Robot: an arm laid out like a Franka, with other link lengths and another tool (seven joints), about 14 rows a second.
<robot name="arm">
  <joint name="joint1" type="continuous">
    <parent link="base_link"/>
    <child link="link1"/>
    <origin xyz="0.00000 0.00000 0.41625"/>
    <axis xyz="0 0 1"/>
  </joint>
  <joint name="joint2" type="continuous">
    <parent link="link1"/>
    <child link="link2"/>
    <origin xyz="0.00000 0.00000 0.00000" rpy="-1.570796 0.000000 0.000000"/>
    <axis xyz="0 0 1"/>
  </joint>
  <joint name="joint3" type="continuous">
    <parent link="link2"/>
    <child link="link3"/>
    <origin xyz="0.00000 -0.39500 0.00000" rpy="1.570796 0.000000 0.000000"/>
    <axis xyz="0 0 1"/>
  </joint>
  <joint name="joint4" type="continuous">
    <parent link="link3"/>
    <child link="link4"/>
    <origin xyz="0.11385 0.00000 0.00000" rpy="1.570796 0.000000 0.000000"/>
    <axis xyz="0 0 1"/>
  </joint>
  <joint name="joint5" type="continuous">
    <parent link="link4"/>
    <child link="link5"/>
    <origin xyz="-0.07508 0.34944 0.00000" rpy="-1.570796 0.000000 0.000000"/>
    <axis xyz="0 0 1"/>
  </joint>
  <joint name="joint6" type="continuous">
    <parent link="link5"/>
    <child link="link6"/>
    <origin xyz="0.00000 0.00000 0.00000" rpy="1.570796 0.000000 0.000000"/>
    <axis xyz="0 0 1"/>
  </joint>
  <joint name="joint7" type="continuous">
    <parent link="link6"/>
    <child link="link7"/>
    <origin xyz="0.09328 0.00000 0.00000" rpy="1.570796 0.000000 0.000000"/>
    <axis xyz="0 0 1"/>
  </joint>
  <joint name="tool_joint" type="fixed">
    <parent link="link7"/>
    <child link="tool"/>
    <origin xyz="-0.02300 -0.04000 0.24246" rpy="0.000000 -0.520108 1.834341"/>
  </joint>
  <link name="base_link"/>
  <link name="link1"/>
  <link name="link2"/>
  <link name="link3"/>
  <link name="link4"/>
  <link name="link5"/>
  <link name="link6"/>
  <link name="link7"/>
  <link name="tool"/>
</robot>
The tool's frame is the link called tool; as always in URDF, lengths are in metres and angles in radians. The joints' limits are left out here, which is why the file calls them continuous.
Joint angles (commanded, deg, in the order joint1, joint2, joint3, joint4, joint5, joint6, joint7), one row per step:
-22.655 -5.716 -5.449 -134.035 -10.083 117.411 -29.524
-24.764 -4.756 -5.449 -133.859 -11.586 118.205 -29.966
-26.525 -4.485 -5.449 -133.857 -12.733 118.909 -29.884
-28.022 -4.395 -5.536 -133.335 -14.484 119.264 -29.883
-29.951 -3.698 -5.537 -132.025 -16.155 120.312 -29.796
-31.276 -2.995 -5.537 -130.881 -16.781 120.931 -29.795
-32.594 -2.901 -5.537 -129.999 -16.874 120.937 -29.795
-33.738 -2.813 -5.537 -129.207 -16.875 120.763 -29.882
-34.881 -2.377 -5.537 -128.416 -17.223 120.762 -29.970
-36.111 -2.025 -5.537 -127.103 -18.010 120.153 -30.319
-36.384 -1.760 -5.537 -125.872 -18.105 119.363 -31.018
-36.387 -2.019 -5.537 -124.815 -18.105 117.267 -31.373
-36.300 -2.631 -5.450 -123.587 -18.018 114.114 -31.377
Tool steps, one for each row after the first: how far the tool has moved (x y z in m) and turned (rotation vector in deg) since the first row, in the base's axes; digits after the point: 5 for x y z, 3 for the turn. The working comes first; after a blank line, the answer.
Tool pose at each row, in the base's axes (x y z in m, rotation vector in deg; the steps are taken from these numbers as rounded here):
0.34867 -0.19759 0.41346 -104.289 127.560 38.089
0.34271 -0.21688 0.40812 -103.974 129.086 37.668
0.33688 -0.23181 0.40649 -103.148 130.568 36.595
0.33204 -0.24872 0.40934 -103.297 132.016 35.000
0.33241 -0.27171 0.41268 -103.081 133.537 32.147
0.33382 -0.28702 0.41468 -102.390 134.462 30.398
0.33182 -0.29870 0.41937 -100.927 135.416 29.043
0.32928 -0.30843 0.42353 -99.608 136.225 28.127
0.32653 -0.31942 0.42522 -98.696 137.129 27.446
0.32229 -0.33318 0.43086 -98.299 138.252 26.779
0.32324 -0.33905 0.43639 -98.709 138.250 26.729
0.32021 -0.33921 0.44440 -98.471 138.751 27.791
0.31523 -0.33607 0.45592 -97.568 139.705 29.358

-0.00596 -0.01929 -0.00534 -0.923 0.584 -0.632
-0.01179 -0.03422 -0.00697 -1.860 0.639 -1.641
-0.01663 -0.05113 -0.00412 -3.383 0.670 -2.069
-0.01626 -0.07412 -0.00078 -5.301 -0.019 -2.870
-0.01485 -0.08943 0.00122 -6.265 -0.580 -3.707
-0.01685 -0.10111 0.00591 -6.801 -1.109 -5.000
-0.01939 -0.11084 0.01007 -7.144 -1.441 -6.121
-0.02214 -0.12183 0.01176 -7.611 -1.467 -6.974
-0.02638 -0.13559 0.01740 -8.400 -1.199 -7.534
-0.02543 -0.14146 0.02293 -8.573 -1.117 -7.274
-0.02846 -0.14162 0.03094 -8.338 -0.302 -7.420
-0.03344 -0.13848 0.04246 -7.926 0.902 -8.028

